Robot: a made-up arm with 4 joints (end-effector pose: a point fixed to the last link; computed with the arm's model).
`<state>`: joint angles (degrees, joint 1 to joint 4).
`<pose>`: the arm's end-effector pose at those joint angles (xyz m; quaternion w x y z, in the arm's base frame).
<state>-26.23 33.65 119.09 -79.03</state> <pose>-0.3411 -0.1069 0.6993 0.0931 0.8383 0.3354 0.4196</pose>
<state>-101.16 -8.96 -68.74 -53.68</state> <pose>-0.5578 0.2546 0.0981 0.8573 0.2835 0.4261 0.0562</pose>
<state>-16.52 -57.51 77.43 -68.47</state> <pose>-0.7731 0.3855 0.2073 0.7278 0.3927 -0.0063 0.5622</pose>
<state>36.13 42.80 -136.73 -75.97</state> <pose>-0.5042 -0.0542 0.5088 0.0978 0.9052 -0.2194 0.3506</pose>
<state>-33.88 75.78 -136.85 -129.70</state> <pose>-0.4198 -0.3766 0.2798 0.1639 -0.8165 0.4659 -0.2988</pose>
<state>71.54 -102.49 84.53 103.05</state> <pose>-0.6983 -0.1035 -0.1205 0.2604 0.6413 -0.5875 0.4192</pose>
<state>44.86 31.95 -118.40 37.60</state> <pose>-0.4712 -0.1157 0.2818 0.2035 -0.8473 0.1636 0.4625</pose>
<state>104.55 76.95 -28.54 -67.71</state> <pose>-0.6707 0.1759 -0.1573 0.0143 0.3830 -0.5807 0.7182</pose>
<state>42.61 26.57 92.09 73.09</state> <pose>-0.2786 0.4311 0.2876 0.7628 0.2009 -0.4552 -0.4129</pose>
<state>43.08 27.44 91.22 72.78</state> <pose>-0.2733 0.4341 0.2787 0.7687 0.1893 -0.4521 -0.4110</pose>
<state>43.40 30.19 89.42 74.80</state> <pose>-0.2581 0.4338 0.2677 0.7693 0.1549 -0.4570 -0.4188</pose>
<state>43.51 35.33 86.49 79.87</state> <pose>-0.2315 0.4285 0.2540 0.7621 0.0911 -0.4708 -0.4349</pose>
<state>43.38 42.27 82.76 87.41</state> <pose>-0.1989 0.4188 0.2386 0.7477 0.0051 -0.4887 -0.4495</pose>
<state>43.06 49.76 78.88 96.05</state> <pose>-0.1673 0.4075 0.2231 0.7291 -0.0869 -0.5052 -0.4534</pose>
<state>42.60 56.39 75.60 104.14</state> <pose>-0.1420 0.3975 0.2107 0.7108 -0.1659 -0.5174 -0.4466</pose>
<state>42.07 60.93 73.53 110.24</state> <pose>-0.1258 0.3907 0.2046 0.6961 -0.2183 -0.5261 -0.4370</pose>
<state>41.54 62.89 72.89 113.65</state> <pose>-0.1189 0.3872 0.2061 0.6859 -0.2410 -0.5330 -0.4329</pose>
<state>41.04 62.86 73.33 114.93</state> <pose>-0.1189 0.3858 0.2135 0.6790 -0.2419 -0.5390 -0.4357</pose>
